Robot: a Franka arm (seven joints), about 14 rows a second.
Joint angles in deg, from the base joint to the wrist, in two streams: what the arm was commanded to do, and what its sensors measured. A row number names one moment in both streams.
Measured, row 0:
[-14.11 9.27 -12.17 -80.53 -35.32 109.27 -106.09]
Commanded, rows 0 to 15:
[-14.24 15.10 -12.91 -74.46 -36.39 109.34 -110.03]
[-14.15 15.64 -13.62 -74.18 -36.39 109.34 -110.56]
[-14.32 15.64 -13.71 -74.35 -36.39 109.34 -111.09]
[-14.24 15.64 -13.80 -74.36 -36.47 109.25 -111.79]
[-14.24 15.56 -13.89 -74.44 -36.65 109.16 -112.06]
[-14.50 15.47 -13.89 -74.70 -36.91 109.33 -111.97]
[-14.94 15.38 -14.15 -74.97 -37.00 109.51 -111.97]
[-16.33 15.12 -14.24 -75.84 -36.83 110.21 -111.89]
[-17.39 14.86 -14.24 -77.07 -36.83 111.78 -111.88]
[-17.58 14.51 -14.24 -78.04 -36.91 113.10 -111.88]
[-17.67 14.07 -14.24 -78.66 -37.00 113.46 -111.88]
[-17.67 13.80 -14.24 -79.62 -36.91 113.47 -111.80]
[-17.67 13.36 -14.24 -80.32 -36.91 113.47 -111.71]
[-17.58 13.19 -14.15 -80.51 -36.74 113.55 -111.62]
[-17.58 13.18 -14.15 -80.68 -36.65 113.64 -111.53]
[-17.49 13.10 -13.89 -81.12 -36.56 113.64 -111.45]
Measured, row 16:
[-17.38 14.91 -14.37 -78.12 -36.11 112.92 -111.16]
